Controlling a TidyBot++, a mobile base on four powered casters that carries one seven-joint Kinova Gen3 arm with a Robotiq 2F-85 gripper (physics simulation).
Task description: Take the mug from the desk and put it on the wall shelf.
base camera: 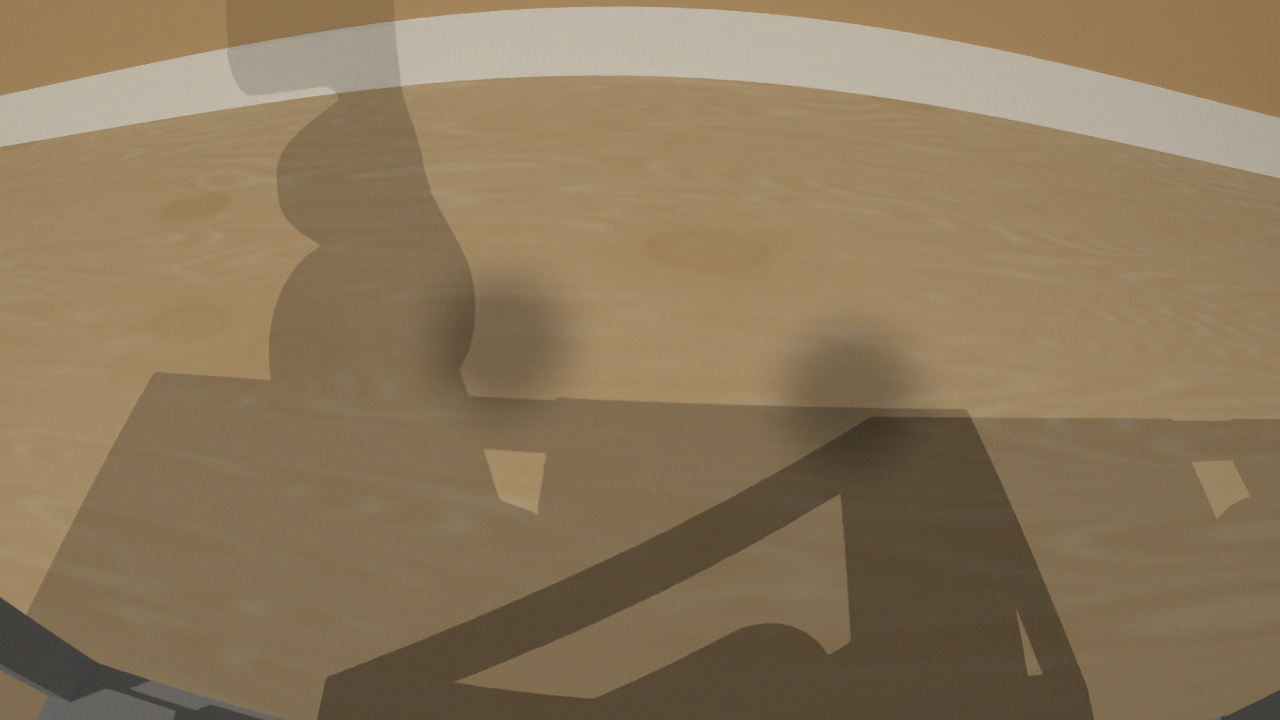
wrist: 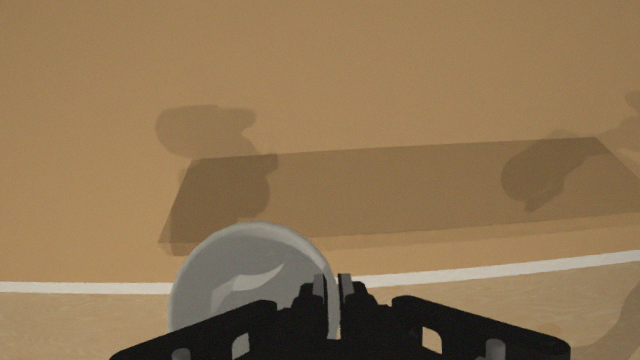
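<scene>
A grey, round mug (wrist: 250, 260) is in the lower middle of the wrist view, seen from above into its open top. My gripper (wrist: 332, 290) is shut on the mug's wall at its right side, with one finger inside the rim and one outside. The lower part of the mug is hidden behind the left finger. The wall shelf cannot be made out in either view; a long, dark, four-sided shadow lies across the wall in the wrist view. The desk does not show in either view.
A tan wall (wrist: 320, 65) (base camera: 805, 26) stands ahead. A white baseboard (wrist: 450, 274) (base camera: 626, 40) runs along its foot, above the wood floor (wrist: 75, 320) (base camera: 716, 161). Shadows of the arm and base fall on wall and floor. Dark parts of the base show in the lower corners of the base view.
</scene>
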